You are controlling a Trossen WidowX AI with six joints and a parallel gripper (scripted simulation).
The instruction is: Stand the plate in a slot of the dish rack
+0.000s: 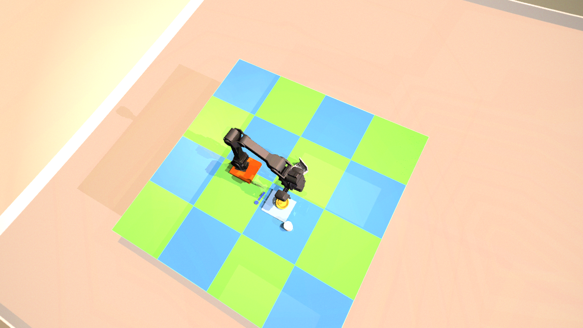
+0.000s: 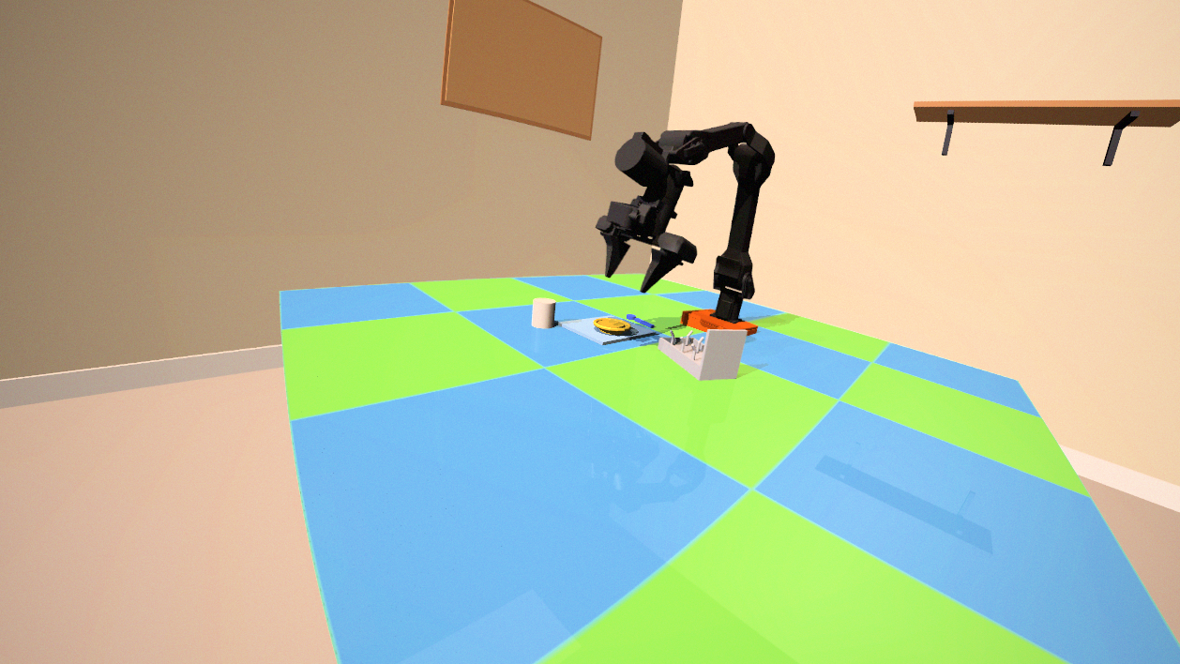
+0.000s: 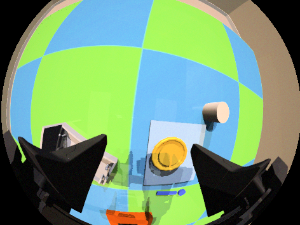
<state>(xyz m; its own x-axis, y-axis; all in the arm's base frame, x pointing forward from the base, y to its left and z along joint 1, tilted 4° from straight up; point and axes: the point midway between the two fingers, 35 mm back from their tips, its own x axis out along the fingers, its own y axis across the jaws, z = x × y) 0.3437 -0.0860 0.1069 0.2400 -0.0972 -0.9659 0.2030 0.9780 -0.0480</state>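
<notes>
My gripper tip is 100 mm above the yellow plate, 60 mm past it and 50 mm to the left of it. Also, from my gripper tip: blue spoon (190 mm behind, 110 mm below, 70 mm to the right); then grey dish rack (130 mm to the left, 90 mm below, 50 mm behind); then white cup (160 mm to the right, 90 mm below, 20 mm ahead).
</notes>
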